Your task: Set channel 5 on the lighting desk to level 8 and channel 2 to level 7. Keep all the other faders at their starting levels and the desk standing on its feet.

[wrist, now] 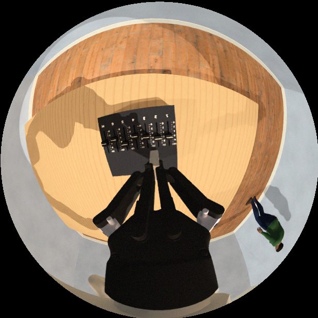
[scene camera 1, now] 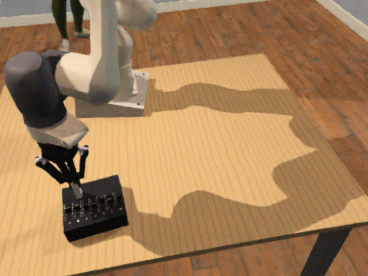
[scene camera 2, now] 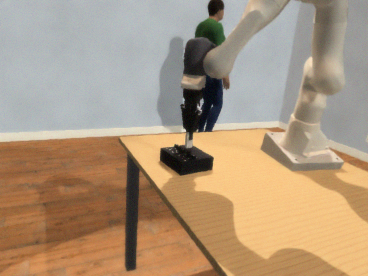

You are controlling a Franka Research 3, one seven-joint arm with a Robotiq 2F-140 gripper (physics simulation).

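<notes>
The black lighting desk [scene camera 1: 107, 185] [scene camera 2: 197, 164] [wrist: 125, 165] stands level on the table. Its faders run in a row, labelled 1 to 6 and M from right to left in the wrist view. The channel 2 knob [wrist: 157, 138] is partway along its slot, and the channel 5 knob [wrist: 124, 145] sits nearer the gripper side than its neighbours. My gripper [scene camera 1: 76, 191] [scene camera 2: 189, 142] [wrist: 154, 156] is shut and empty, pointing down. Its tips are at the desk's plain rear part, close to the lower end of the channel 2 slot; contact cannot be told.
The other knobs, such as channel 3 [wrist: 145, 136] and channel 1 [wrist: 169, 136], stand close beside channel 2. The desk is near an edge of the wooden table [scene camera 1: 210, 150] [scene camera 2: 250, 190]. A person in green [scene camera 2: 210, 31] [wrist: 274, 231] stands beyond the table.
</notes>
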